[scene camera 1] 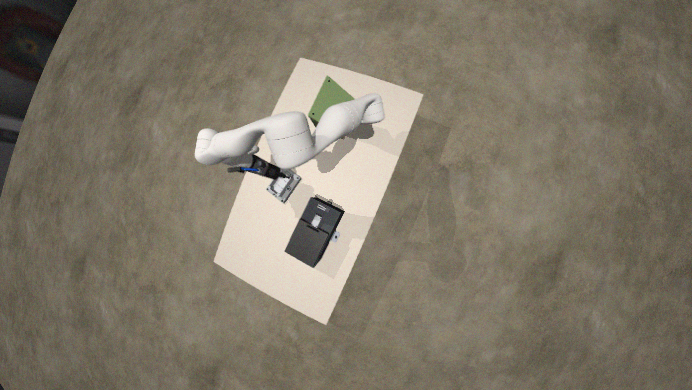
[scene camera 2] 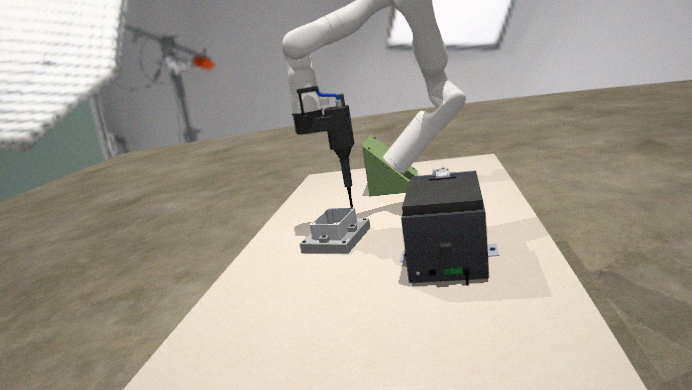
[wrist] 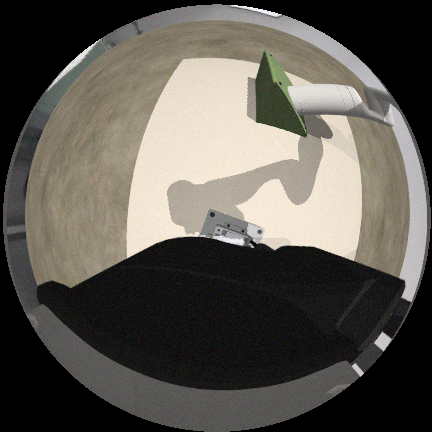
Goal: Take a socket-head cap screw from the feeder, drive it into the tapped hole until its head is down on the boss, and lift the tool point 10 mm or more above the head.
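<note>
My gripper, a black screwdriver with a long thin bit, points down, slightly tilted, over the grey housing. In the wrist view its black body hides much of the housing. The grey housing is a flat base with an open-topped box and small bosses with dark holes. In scene camera 2 the bit's end shows at the box's far right top corner; whether it touches anything is unclear. No screw can be made out on the bit. The black screw feeder stands beside the housing; it does not show in the wrist view.
A green wedge bracket carries the white arm's base at the far end of the pale table top. A small metal tab sticks out from the feeder's side.
</note>
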